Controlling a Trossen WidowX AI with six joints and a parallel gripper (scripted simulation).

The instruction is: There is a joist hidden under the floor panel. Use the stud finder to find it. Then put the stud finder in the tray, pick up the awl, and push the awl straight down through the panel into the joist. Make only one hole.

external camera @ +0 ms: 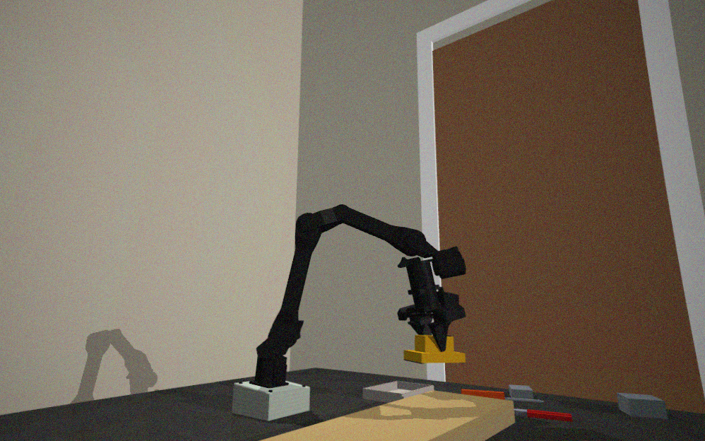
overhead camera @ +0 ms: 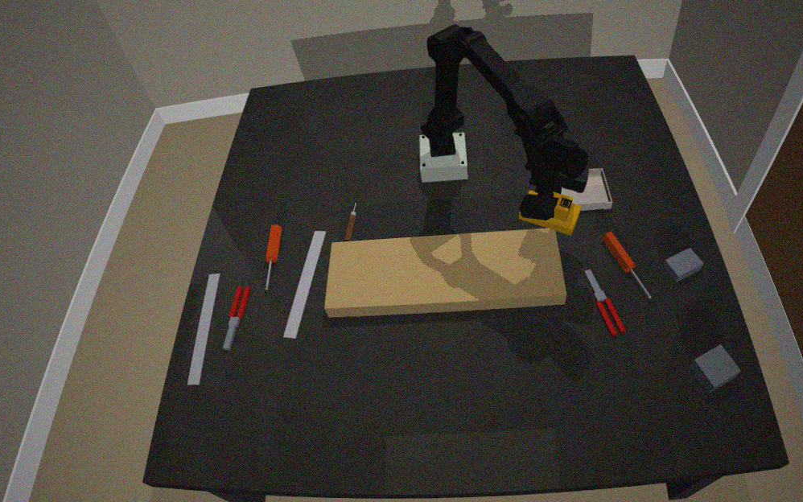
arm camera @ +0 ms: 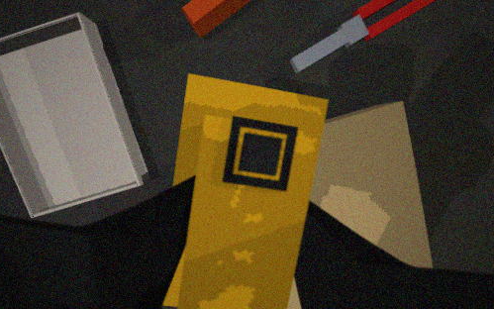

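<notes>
The white tray is 15 cm behind my gripper tip, 12 cm below it and 10 cm to the left of it. The rest, counted from my gripper tip: awl (47 cm to the right, 15 cm behind, 12 cm below); yellow stud finder (2 cm above, 1 cm to the left).
</notes>
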